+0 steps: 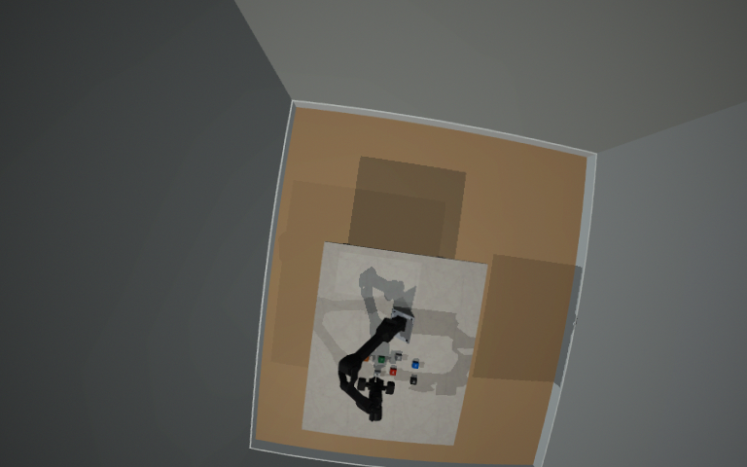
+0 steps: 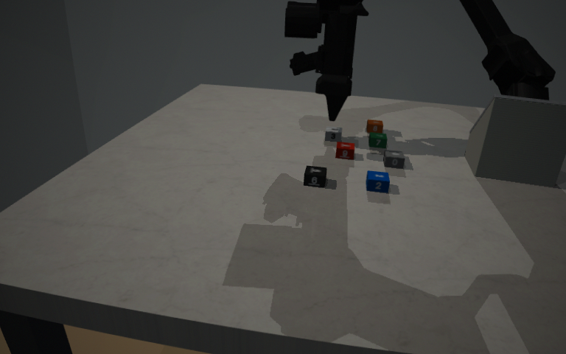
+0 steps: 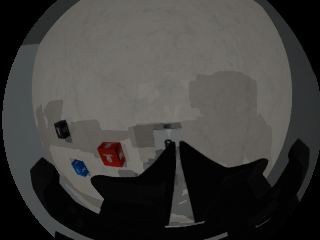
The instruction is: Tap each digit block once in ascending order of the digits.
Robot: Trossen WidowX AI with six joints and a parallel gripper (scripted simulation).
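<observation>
Right now my gripper tip is 10 mm past the white block, 10 mm to the right of it and 20 mm above it. From my gripper tip the other things lie so: orange block (90 mm behind, 70 mm to the right, 20 mm below); green block (90 mm behind, 20 mm to the left, 20 mm below); red block (40 mm behind, 90 mm to the left, 20 mm below).
</observation>
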